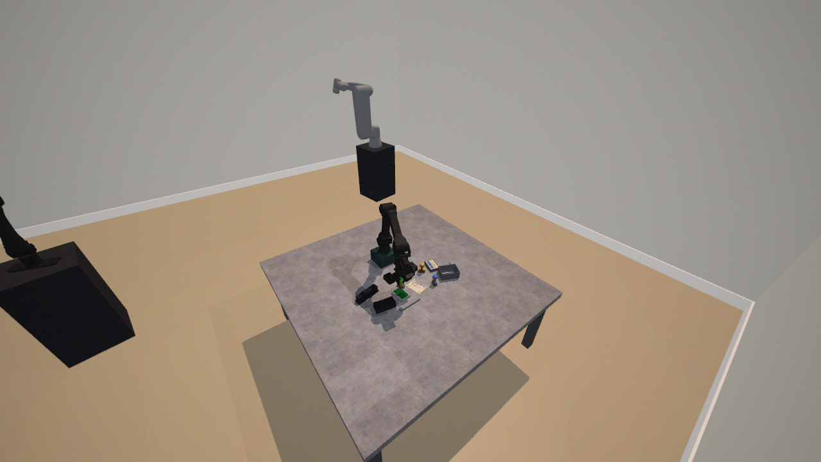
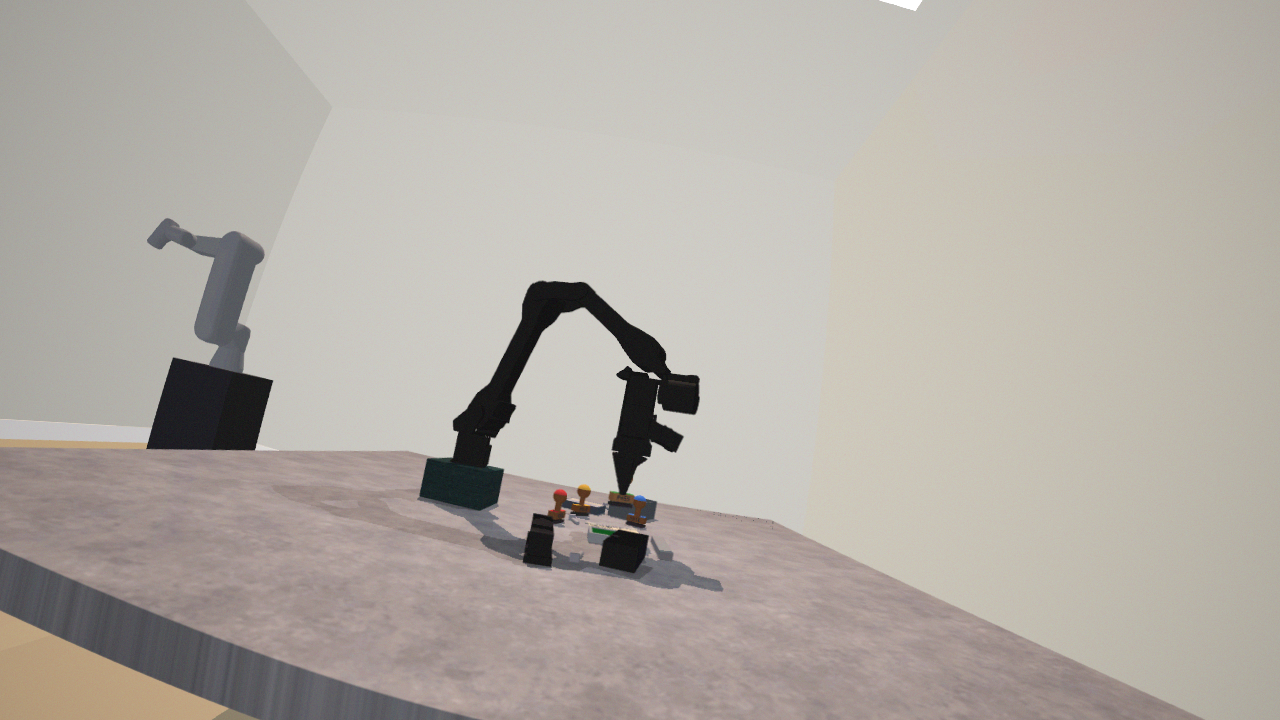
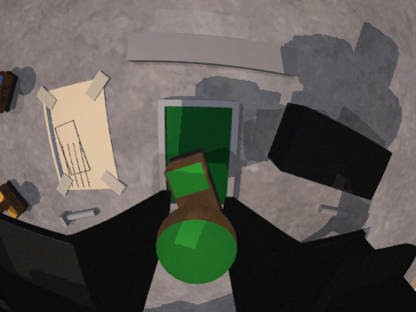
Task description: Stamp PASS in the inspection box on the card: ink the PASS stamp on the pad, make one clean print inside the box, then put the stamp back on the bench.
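Now: the green ink pad 8 cm below my gripper tip. The rest, counted from my gripper tip: green stamp: right at my gripper tip; then card: 2 cm ahead, 11 cm to the left, 9 cm below; then red stamp: 10 cm behind, 10 cm to the left, 7 cm below.
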